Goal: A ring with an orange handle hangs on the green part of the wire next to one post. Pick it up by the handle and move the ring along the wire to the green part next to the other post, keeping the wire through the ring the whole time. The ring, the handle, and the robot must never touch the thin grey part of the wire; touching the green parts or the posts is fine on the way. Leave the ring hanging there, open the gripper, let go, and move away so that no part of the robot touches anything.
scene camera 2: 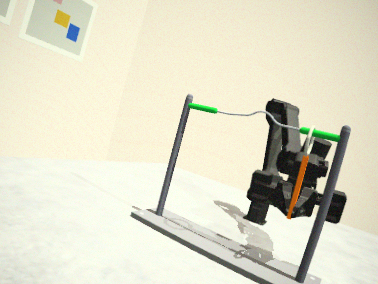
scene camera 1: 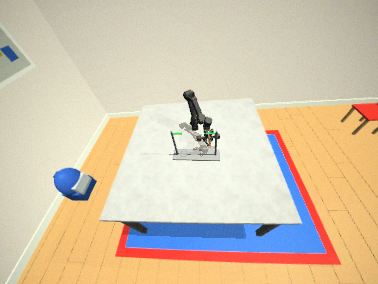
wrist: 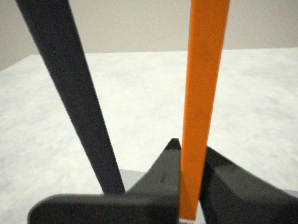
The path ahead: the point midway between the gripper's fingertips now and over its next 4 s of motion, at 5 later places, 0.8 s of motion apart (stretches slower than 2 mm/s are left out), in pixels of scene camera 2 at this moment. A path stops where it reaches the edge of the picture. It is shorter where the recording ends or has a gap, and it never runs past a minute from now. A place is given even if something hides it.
The gripper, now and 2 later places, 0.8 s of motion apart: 289, 214; 292, 208; 294, 199
